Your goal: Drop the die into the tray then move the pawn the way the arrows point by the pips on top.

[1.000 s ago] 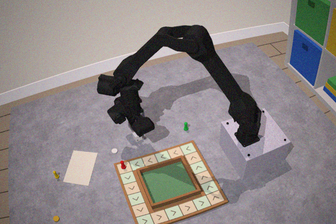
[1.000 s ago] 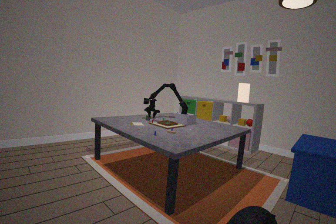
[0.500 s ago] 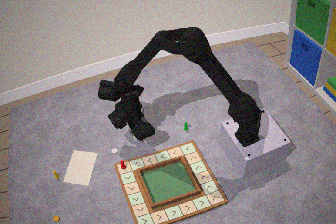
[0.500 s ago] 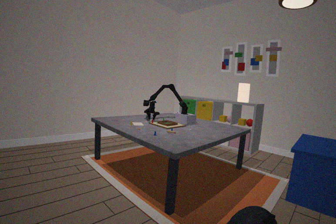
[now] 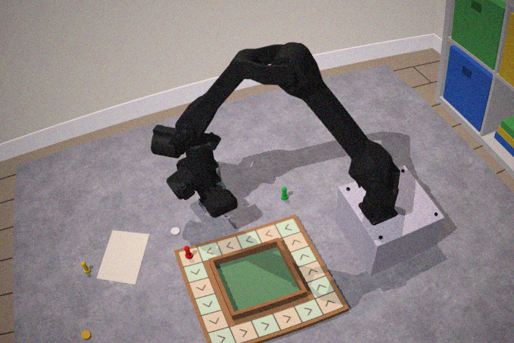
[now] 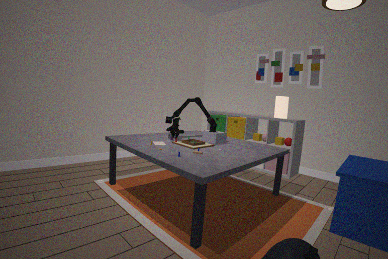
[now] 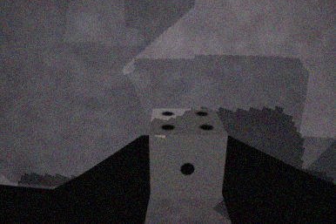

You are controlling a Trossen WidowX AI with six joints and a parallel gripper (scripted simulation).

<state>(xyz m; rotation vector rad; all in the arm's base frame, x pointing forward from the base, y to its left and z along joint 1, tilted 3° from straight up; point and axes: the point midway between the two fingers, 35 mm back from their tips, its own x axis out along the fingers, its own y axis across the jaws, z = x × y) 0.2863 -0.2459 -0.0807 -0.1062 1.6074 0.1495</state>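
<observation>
Right now my gripper tip is 12 cm to the right of the red pawn, 9 cm short of it and 2 cm below it. The rest, counted from my gripper tip: white die: right at my gripper tip; then grey block: 8 cm to the right, 2 cm behind, 2 cm above; then green pawn: 17 cm behind, 3 cm to the left, 1 cm above.
</observation>
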